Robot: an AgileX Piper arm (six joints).
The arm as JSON. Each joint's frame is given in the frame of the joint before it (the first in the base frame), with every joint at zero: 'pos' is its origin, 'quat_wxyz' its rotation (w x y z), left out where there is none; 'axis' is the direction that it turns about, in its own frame. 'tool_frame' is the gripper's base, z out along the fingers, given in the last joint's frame.
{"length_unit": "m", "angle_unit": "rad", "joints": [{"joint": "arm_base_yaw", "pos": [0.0, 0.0, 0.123], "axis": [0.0, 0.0, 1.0]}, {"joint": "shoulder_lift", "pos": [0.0, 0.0, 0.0], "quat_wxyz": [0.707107, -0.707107, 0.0, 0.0], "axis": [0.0, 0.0, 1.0]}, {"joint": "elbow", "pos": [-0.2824, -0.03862, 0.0], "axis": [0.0, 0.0, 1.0]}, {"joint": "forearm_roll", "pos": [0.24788, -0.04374, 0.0], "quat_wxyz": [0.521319, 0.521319, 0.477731, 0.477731], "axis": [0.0, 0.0, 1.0]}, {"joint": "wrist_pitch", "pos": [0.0, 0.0, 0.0], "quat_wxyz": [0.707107, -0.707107, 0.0, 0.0], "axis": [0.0, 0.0, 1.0]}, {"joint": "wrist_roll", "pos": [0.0, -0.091, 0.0], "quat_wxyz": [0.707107, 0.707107, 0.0, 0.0], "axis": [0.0, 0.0, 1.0]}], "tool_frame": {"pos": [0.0, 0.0, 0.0]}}
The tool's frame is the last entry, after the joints.
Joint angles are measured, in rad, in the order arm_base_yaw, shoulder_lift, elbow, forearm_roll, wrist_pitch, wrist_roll. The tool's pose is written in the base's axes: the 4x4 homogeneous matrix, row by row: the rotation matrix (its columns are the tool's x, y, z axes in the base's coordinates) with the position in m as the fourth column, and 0 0 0 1 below. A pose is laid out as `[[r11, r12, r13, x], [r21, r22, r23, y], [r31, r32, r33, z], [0, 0, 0, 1]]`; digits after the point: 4 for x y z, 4 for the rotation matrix.
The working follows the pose.
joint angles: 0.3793 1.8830 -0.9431 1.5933 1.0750 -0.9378
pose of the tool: [[-0.9883, -0.1507, -0.0210, 0.2814], [-0.0715, 0.3384, 0.9383, 0.1983], [-0.1343, 0.9289, -0.3452, 0.1741], [0, 0, 0, 1]]
Where each joint sits with the arm in this pose, in the base's axes (m; each line is computed from the numbers above, not from the rounded line before):
arm_base_yaw: 0.0000 0.0000 0.1230
shoulder_lift: 0.0000 0.0000 0.1230
elbow: 0.1147 0.0457 0.3799
forearm_roll: 0.2834 0.1129 0.2055
wrist_pitch: 0.2834 0.1129 0.2055
wrist_roll: 0.2814 0.1983 0.1741
the tool: 0.2814 0.1983 0.1741

